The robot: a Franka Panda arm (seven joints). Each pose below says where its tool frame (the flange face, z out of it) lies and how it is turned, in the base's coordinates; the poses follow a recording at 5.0 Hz.
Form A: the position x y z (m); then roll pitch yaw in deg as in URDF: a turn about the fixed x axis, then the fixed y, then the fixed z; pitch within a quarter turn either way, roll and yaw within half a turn.
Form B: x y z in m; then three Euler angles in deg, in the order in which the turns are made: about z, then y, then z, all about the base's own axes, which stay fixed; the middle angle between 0 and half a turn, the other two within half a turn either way. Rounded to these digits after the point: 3 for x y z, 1 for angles.
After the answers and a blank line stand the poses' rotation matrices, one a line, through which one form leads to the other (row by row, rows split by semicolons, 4 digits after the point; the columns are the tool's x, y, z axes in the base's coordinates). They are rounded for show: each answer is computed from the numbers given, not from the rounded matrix.
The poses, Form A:
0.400, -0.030, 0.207, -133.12, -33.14, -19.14
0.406, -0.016, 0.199, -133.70, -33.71, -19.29
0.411, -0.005, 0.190, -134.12, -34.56, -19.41
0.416, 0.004, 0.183, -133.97, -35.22, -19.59
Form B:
0.400, -0.030, 0.207, -131.8, 124.9, 43.8
0.406, -0.016, 0.199, -132.7, 125.1, 42.8
0.411, -0.005, 0.190, -133.8, 125.0, 41.8
0.416, 0.004, 0.183, -134.4, 124.6, 41.3

0.7910 0.1529 0.5923; -0.2745 -0.7766 0.5671; 0.5467 -0.6112 -0.5723
0.7852 0.1505 0.6007; -0.2748 -0.7846 0.5557; 0.5550 -0.6014 -0.5747
0.7767 0.1527 0.6110; -0.2737 -0.7919 0.5458; 0.5673 -0.5912 -0.5733
0.7697 0.1583 0.6185; -0.2739 -0.7933 0.5438; 0.5767 -0.5880 -0.5672

